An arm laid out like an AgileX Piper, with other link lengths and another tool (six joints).
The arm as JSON. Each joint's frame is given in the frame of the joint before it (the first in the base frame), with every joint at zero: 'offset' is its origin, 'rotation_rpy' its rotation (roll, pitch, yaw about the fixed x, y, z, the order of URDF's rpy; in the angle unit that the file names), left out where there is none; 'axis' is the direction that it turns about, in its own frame. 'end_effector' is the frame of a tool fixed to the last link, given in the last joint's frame.
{
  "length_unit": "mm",
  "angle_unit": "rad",
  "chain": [
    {
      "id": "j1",
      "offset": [
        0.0,
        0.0,
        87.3
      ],
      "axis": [
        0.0,
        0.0,
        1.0
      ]
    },
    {
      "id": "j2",
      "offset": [
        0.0,
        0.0,
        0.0
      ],
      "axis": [
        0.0,
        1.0,
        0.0
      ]
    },
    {
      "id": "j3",
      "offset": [
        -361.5,
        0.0,
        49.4
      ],
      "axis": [
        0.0,
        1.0,
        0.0
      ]
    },
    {
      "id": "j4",
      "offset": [
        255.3,
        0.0,
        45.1
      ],
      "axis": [
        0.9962,
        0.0,
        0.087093
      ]
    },
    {
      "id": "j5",
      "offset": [
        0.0,
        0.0,
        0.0
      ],
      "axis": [
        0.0,
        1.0,
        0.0
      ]
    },
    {
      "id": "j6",
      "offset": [
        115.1,
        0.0,
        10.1
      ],
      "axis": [
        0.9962,
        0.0,
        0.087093
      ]
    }
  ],
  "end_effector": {
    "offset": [
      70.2,
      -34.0,
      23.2
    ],
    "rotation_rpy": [
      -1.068,
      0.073,
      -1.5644
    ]
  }
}
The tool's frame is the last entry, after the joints.
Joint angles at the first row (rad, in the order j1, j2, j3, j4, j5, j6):
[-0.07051 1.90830 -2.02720 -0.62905 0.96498 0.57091]
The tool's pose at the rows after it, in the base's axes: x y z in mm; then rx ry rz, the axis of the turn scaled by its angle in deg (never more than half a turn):
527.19, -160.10, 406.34, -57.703, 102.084, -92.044
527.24, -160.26, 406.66, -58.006, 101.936, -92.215
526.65, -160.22, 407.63, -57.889, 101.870, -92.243
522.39, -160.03, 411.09, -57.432, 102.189, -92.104
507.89, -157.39, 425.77, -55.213, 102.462, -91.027
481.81, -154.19, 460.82, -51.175, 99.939, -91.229
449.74, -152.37, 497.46, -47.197, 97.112, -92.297
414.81, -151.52, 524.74, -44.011, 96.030, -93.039
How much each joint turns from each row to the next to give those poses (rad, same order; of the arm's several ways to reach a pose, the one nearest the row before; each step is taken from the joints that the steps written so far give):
[0.00000 -0.00002 0.00004 0.00000 -0.00002 -0.00388]
[0.00000 0.00004 -0.00007 -0.00182 0.00004 -0.00384]
[-0.00001 -0.00184 0.00002 0.00000 -0.00002 0.00027]
[0.00000 -0.00956 0.00004 0.00449 0.00958 0.00003]
[0.00002 -0.03825 -0.00003 0.02575 0.02020 0.00001]
[-0.00002 -0.07365 0.00000 0.01424 0.00390 -0.00003]
[0.00002 -0.07938 0.00001 -0.00003 0.00833 0.00002]
[-0.00002 -0.07484 0.00413 0.00004 0.03074 -0.00003]

